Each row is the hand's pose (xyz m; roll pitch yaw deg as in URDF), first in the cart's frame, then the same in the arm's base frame.
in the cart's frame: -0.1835 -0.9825 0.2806 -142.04 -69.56 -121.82
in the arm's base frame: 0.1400 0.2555 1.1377 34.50 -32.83 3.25
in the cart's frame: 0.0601 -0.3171 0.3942 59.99 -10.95 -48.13
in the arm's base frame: 0.3976 0.3723 0.4781 -20.78 -20.95 -80.86
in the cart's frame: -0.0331 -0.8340 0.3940 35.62 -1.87 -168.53
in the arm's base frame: 0.2964 0.2008 0.9641 111.00 -39.68 100.02
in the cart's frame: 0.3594 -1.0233 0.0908 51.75 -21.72 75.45
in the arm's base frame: 0.0208 -0.2442 0.8760 75.43 53.09 24.47
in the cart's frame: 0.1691 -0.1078 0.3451 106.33 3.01 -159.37
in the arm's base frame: 0.4002 0.3779 0.2371 174.54 -46.89 110.31
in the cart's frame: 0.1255 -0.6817 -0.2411 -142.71 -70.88 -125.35
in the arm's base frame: -0.2761 0.1152 0.6226 29.84 -31.40 4.51
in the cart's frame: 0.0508 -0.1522 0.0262 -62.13 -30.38 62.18
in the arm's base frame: 0.0654 0.4483 0.2623 -60.66 47.19 3.32
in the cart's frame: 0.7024 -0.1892 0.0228 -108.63 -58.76 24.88
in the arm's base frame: 0.1434 -0.1379 -0.0138 -145.00 12.97 -16.34
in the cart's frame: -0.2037 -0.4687 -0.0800 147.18 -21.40 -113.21
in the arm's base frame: -0.1266 0.5118 0.6301 -0.98 -79.53 -28.18
